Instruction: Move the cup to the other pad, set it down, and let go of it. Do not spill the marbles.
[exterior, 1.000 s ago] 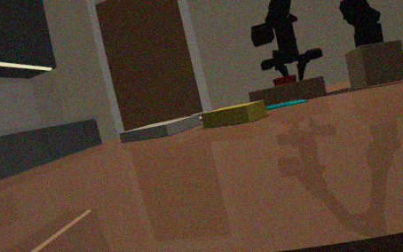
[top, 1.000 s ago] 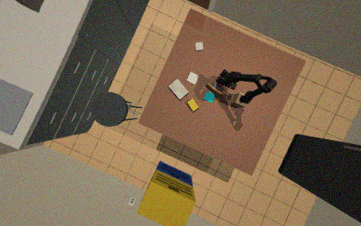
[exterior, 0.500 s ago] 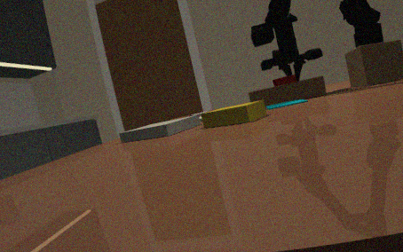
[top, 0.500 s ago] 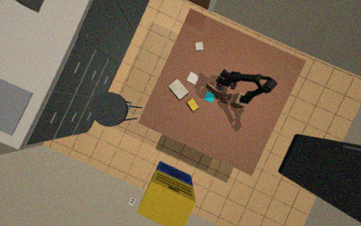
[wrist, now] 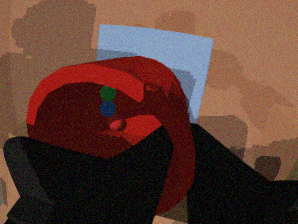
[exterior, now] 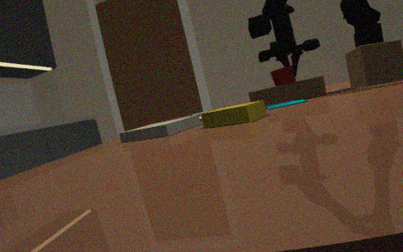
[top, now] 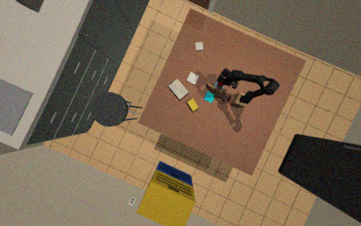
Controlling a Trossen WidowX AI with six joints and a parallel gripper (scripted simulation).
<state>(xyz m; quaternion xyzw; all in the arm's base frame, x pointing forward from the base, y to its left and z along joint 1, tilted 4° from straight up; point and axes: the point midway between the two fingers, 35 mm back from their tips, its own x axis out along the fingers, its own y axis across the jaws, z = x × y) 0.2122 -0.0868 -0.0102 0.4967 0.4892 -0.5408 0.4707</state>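
My gripper tip is 5 cm short of the blue marble and 2 cm above it. Round my gripper tip: red cup: 3 cm ahead; low brown bar: 8 cm to the left, 5 cm below, 5 cm ahead; pale blue pad: 8 cm below, 3 cm ahead.
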